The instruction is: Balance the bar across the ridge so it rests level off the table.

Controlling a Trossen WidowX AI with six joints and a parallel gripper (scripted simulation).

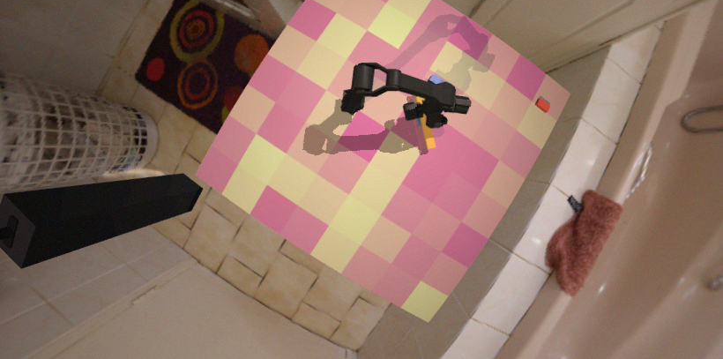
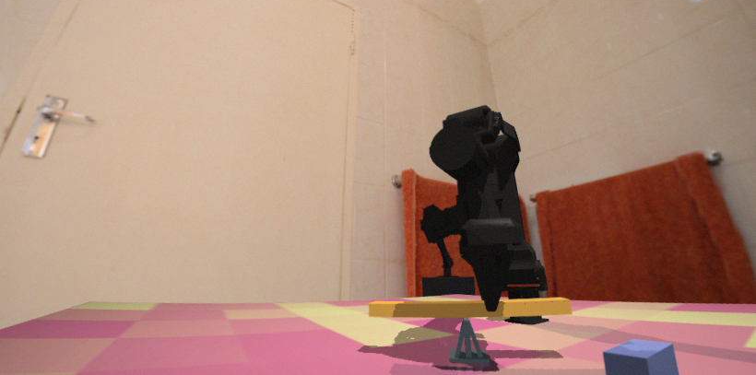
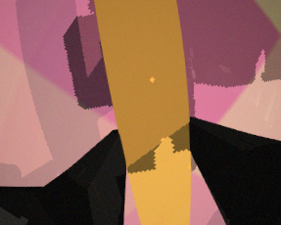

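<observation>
My gripper tip is now 20 mm to the left of the bar and 20 mm short of it. The rest, counted from my gripper tip: blue cube 150 mm to the left, 40 mm below, 10 mm behind; red block 470 mm ahead, 370 mm to the left, 50 mm below.
</observation>
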